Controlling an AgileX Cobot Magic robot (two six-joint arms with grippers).
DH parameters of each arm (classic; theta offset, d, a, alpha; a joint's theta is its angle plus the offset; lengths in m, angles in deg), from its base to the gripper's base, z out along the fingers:
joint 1: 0 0.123 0 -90
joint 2: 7.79 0 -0.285 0
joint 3: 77.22 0 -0.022 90
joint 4: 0 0.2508 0 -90
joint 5: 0 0 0.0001 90
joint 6: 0 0.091 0 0
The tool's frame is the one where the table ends.
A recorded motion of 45 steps. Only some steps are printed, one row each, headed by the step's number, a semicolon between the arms.
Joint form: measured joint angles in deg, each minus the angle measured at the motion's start. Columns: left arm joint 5, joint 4, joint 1, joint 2, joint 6, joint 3; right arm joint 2, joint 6, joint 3, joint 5, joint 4, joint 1.
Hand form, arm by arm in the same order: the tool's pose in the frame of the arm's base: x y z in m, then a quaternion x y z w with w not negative. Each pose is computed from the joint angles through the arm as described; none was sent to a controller.
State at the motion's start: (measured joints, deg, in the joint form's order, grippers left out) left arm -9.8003 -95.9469 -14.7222 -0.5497 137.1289 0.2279; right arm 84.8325 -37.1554 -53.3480 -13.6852 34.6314 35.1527
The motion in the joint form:
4: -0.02 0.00 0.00 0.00 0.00 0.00; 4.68 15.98 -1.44 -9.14 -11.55 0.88
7: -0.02 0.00 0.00 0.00 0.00 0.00; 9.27 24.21 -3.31 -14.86 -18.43 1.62
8: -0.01 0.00 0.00 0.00 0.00 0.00; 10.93 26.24 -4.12 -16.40 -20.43 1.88
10: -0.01 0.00 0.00 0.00 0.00 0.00; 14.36 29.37 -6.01 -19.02 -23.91 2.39
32: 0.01 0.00 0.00 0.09 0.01 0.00; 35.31 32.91 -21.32 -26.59 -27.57 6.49
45: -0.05 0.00 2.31 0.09 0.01 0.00; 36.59 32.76 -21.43 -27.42 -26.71 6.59
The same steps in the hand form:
4: 0.0565 0.0010 0.2108 0.26206 0.62810 0.22299 0.69792; 0.2943 0.1970 0.2869 -0.18472 0.73451 0.14768 0.63605
7: 0.0565 0.0010 0.2108 0.26206 0.62810 0.22299 0.69792; 0.3052 0.2130 0.2781 -0.18038 0.71383 0.17403 0.65393
8: 0.0565 0.0010 0.2108 0.26212 0.62807 0.22293 0.69794; 0.3089 0.2191 0.2744 -0.18309 0.70778 0.18174 0.65764
10: 0.0565 0.0010 0.2108 0.26212 0.62807 0.22293 0.69794; 0.3165 0.2317 0.2661 -0.19173 0.69698 0.19494 0.66292
32: 0.0566 0.0009 0.2107 0.26259 0.62847 0.22281 0.69744; 0.3567 0.3075 0.2009 -0.21910 0.67504 0.23055 0.66570
45: 0.0566 0.0033 0.2107 0.24953 0.63382 0.23715 0.69266; 0.3583 0.3086 0.1922 -0.21431 0.67912 0.22891 0.66368

